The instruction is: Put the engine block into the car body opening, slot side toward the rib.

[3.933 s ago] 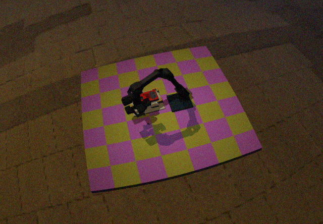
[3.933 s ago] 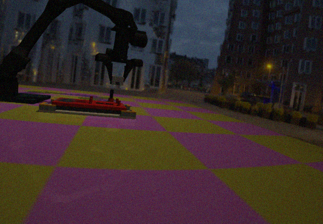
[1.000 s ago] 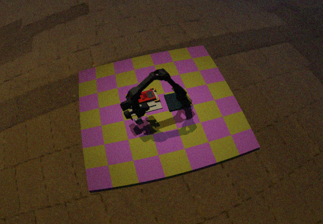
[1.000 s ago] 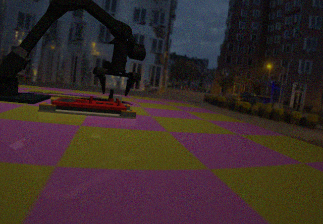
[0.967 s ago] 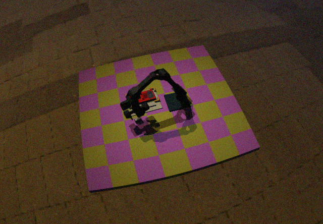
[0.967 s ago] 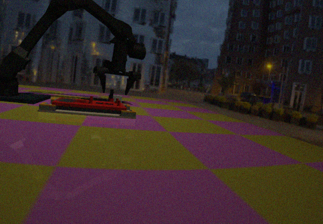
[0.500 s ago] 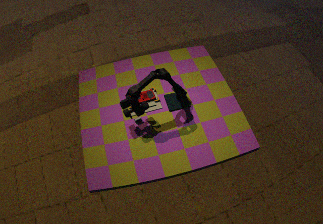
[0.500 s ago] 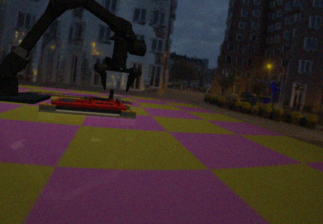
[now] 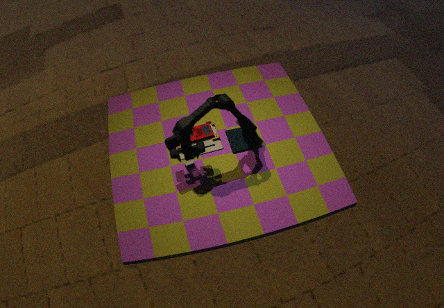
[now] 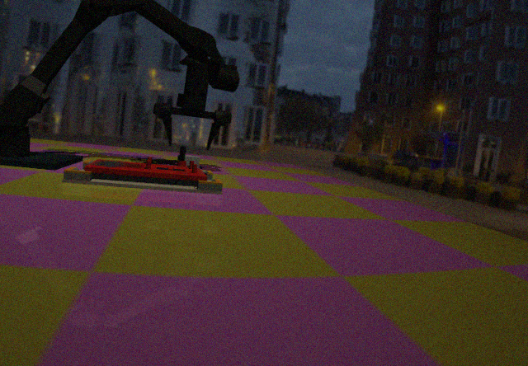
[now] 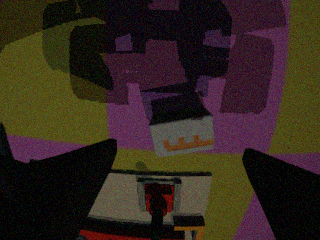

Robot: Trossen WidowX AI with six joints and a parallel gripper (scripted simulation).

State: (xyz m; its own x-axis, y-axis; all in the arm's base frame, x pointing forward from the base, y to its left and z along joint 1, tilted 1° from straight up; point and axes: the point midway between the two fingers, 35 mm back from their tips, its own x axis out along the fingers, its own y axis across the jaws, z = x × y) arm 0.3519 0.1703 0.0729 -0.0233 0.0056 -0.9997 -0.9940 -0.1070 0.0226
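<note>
Right now the engine block is 40 mm below my gripper tip. Also, from my gripper tip: fixture plate: 40 mm behind, 200 mm to the right, 40 mm below.
</note>
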